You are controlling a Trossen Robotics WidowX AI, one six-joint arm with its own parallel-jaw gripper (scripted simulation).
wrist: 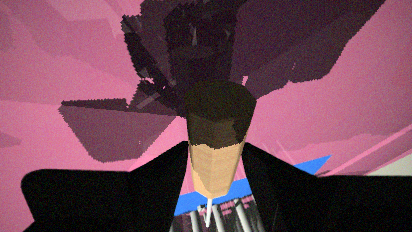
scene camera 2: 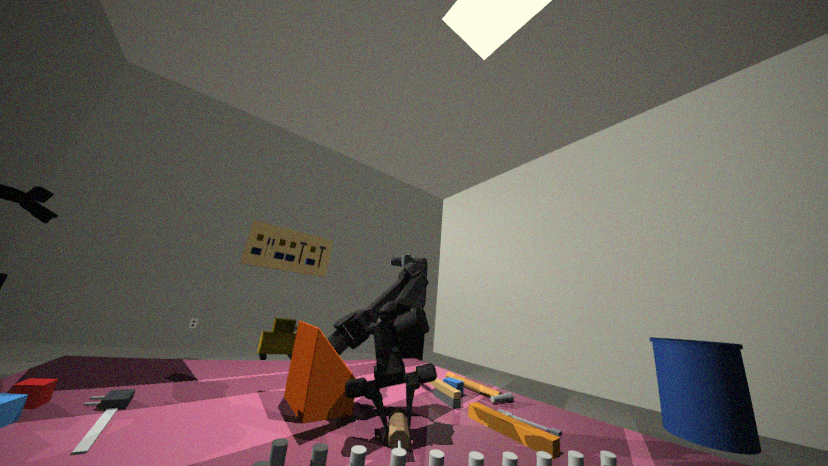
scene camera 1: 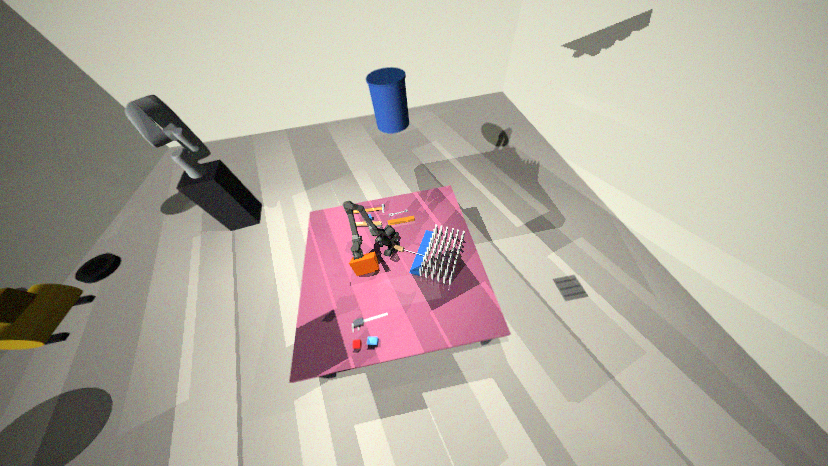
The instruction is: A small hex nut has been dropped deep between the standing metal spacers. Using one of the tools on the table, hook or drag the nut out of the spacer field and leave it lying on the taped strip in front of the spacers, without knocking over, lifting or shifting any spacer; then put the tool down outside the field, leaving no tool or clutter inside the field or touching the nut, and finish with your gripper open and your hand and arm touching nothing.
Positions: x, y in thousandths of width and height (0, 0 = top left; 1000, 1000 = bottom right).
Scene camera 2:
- my gripper: 481, 924
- flat grey tool: 139, 857
